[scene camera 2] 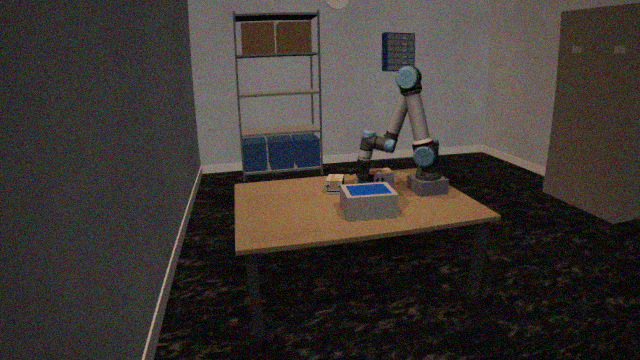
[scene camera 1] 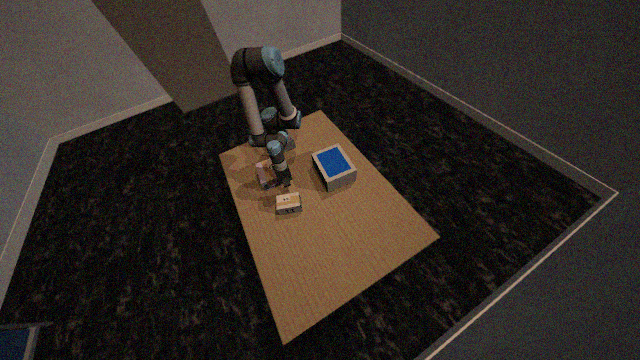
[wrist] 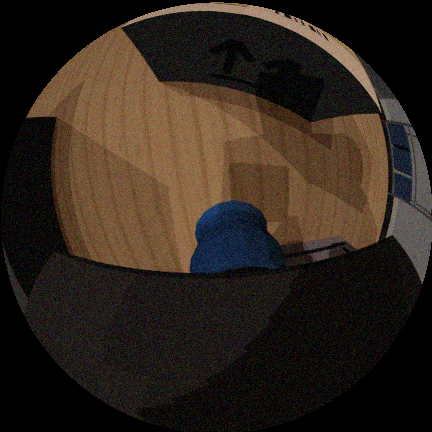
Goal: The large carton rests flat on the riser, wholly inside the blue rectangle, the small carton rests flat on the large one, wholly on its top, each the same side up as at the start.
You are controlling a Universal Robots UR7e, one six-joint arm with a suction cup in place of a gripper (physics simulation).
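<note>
The small carton (scene camera 1: pixel 288 201) (scene camera 2: pixel 334 184) (wrist: pixel 200 50) stands on the table, its dark arrow-marked side toward the wrist camera. The large carton (scene camera 1: pixel 261 175) (scene camera 2: pixel 384 178) stands on the table nearer the arm's base, partly hidden by the arm; a pinkish strip of it (wrist: pixel 325 248) shows at the lower right of the wrist view. The grey riser (scene camera 1: pixel 342 183) (scene camera 2: pixel 370 207) has the blue rectangle (scene camera 1: pixel 334 161) (scene camera 2: pixel 369 189) on top, with no carton on it. My suction gripper (scene camera 1: pixel 286 185) (scene camera 2: pixel 361 180) (wrist: pixel 231 212) is open, its blue cup empty, low over the table between the cartons.
The wooden table (scene camera 1: pixel 340 250) (scene camera 2: pixel 285 215) carries the cartons, the riser and the arm's base block (scene camera 2: pixel 429 186). The riser's dark side (wrist: pixel 27 190) appears at the left of the wrist view. A shelf rack (scene camera 2: pixel 321 100) stands behind the table, and a cabinet (scene camera 2: pixel 590 115) stands at the right.
</note>
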